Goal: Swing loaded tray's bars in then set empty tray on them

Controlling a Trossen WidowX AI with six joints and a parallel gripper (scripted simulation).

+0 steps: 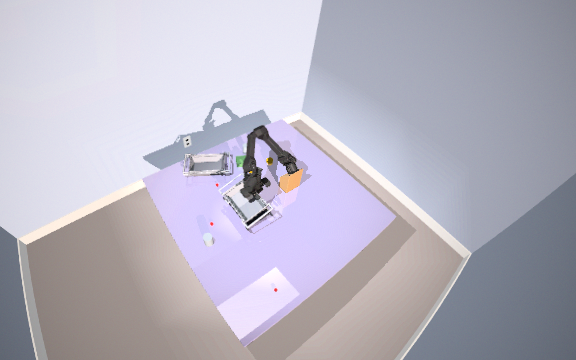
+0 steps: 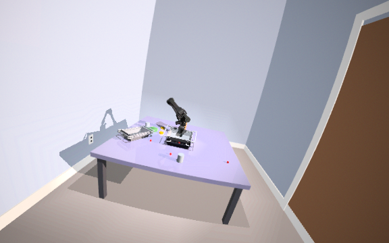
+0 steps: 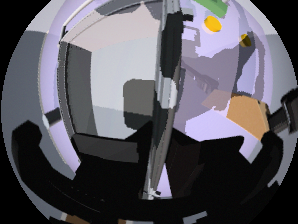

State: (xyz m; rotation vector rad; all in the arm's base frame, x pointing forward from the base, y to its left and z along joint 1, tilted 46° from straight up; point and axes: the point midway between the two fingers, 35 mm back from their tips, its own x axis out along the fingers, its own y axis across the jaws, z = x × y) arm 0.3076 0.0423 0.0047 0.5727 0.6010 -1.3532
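Now: gripper tip 70 mm short of the grey tray and 10 mm below it. The rest, counted from my gripper tip: green block: 380 mm to the right, 130 mm behind, 100 mm below.
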